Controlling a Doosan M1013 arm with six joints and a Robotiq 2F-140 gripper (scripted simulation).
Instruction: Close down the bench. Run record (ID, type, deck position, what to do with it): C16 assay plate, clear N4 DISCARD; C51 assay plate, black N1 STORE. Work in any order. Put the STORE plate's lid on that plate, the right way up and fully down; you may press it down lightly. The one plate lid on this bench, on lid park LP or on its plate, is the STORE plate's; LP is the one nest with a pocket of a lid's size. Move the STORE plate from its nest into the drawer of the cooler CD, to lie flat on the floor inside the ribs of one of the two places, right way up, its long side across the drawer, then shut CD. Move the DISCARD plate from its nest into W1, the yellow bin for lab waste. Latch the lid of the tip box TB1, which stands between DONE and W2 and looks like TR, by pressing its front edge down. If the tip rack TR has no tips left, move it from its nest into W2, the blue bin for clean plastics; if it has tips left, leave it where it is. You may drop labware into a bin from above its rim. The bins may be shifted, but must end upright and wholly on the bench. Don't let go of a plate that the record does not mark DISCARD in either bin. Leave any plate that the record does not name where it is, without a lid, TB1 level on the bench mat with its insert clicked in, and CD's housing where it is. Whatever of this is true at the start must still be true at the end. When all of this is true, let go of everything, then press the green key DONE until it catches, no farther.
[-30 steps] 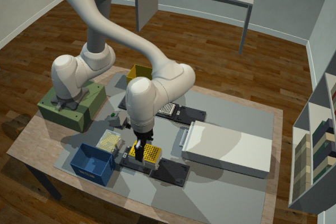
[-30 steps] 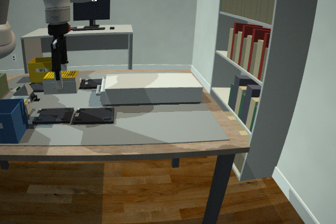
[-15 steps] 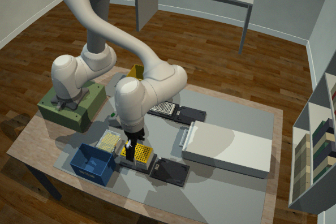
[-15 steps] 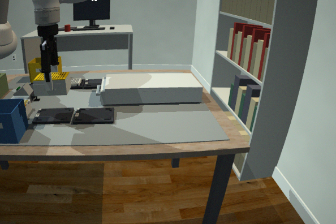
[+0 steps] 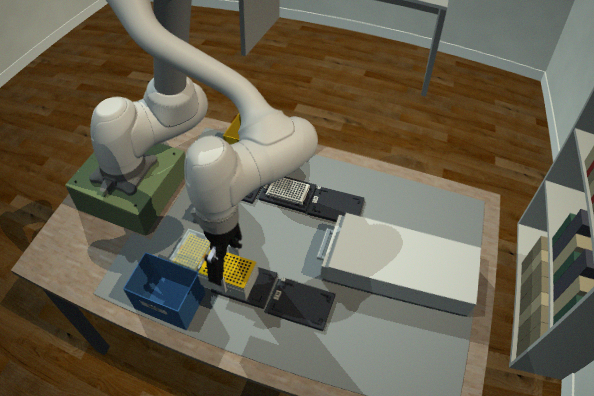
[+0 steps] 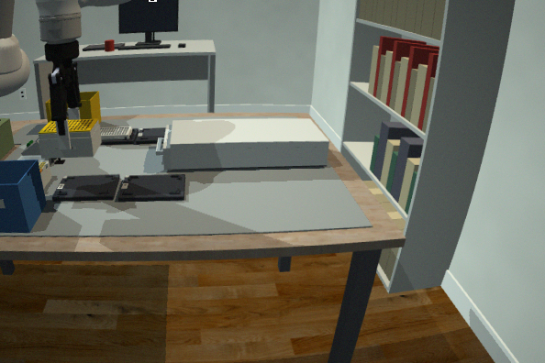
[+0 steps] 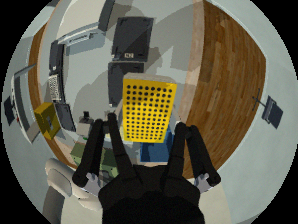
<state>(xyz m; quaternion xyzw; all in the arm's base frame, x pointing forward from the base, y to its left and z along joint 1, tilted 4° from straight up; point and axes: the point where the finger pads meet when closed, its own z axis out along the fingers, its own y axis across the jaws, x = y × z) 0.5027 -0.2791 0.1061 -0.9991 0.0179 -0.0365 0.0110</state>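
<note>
My hand is 260 mm to the right of the green key DONE, 220 mm past it and 120 mm above it. Round my hand: blue bin W2: 180 mm behind, 150 mm below, 60 mm to the right; then tip rack TR: 10 mm to the right, 10 mm below, 10 mm behind; then grey plate lid: 310 mm ahead, 250 mm to the left, 160 mm below.
</note>
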